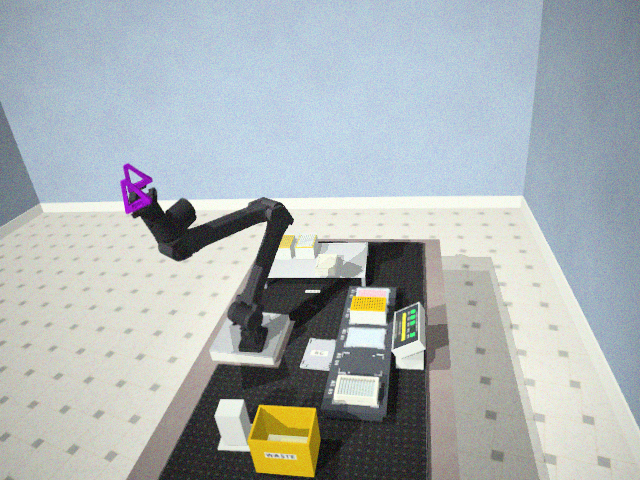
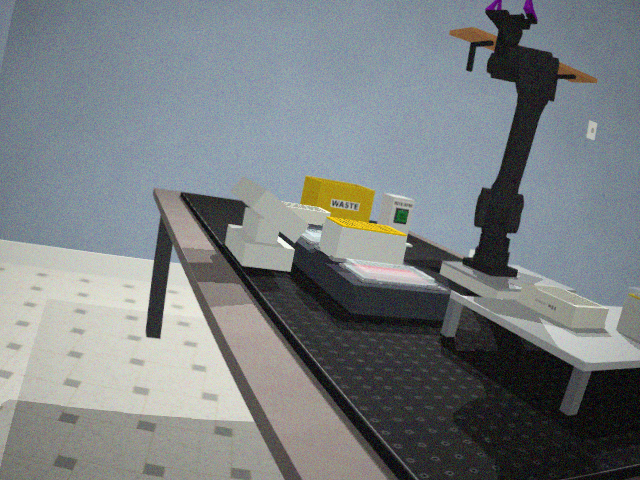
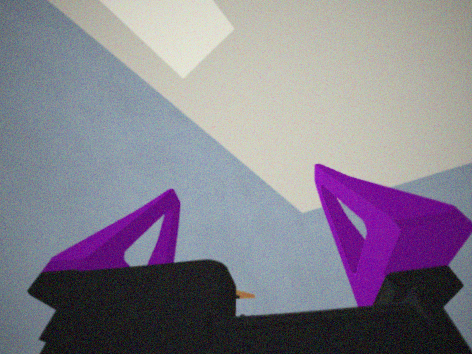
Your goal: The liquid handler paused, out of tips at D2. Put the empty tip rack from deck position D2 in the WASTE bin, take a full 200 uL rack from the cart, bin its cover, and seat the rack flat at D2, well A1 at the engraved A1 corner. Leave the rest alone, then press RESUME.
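Seen in the pictures: gripper, fingertip midpoint: (image 1: 124, 171) (image 3: 242, 184); arm's base at its link origin: (image 1: 253, 340) (image 2: 489, 270).
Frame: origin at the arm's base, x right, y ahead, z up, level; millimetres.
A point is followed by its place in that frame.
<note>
My gripper (image 1: 124, 173) {x 255, y -133, z 753 mm} (image 2: 511, 2) {x 255, y -133, z 753 mm} (image 3: 242, 184) {x 255, y -133, z 753 mm} is open and empty, raised high left of the table. On the dark deck (image 1: 356, 412) {x 324, y 390, z 16 mm} (image 2: 392, 304) {x -297, y 446, z -10 mm}, an orange-topped rack with dark holes (image 1: 368, 308) {x -86, y 417, z 78 mm} (image 2: 364, 241) {x -158, y 438, z 57 mm} sits second from the far end; the deck labels are too blurred to read. The cart (image 1: 354, 250) {x -586, y 340, z 30 mm} (image 2: 594, 356) {x -618, y 343, z 30 mm} holds an orange-topped rack (image 1: 286, 246) {x -520, y 40, z 98 mm}, a rack with a pale top and yellow rim (image 1: 306, 246) {x -518, y 132, z 97 mm} and a cream box (image 1: 326, 264) {x -426, y 229, z 57 mm} (image 2: 566, 304) {x -485, y 268, z 59 mm}. The yellow WASTE bin (image 1: 281, 457) {x 504, y 206, z 49 mm} (image 2: 336, 198) {x 386, y 237, z 67 mm} has something pale inside. A white post (image 1: 232, 421) {x 423, y 57, z 81 mm} (image 2: 397, 206) {x 361, y 62, z 75 mm} carries a green button (image 2: 401, 215) {x 355, y 47, z 53 mm}.
The deck also carries a pink plate (image 1: 373, 293) {x -248, y 432, z 28 mm} (image 2: 390, 272) {x -259, y 438, z 31 mm}, a pale blue plate (image 1: 364, 337) {x 15, y 404, z 31 mm} and a cream rack (image 1: 356, 390) {x 264, y 388, z 41 mm}. A marked position between the last two is bare. A tilted screen (image 1: 408, 325) {x 23, y 553, z 89 mm} stands beside the deck. A pale labelled plate (image 1: 316, 361) {x 79, y 239, z -22 mm} lies near the arm base.
</note>
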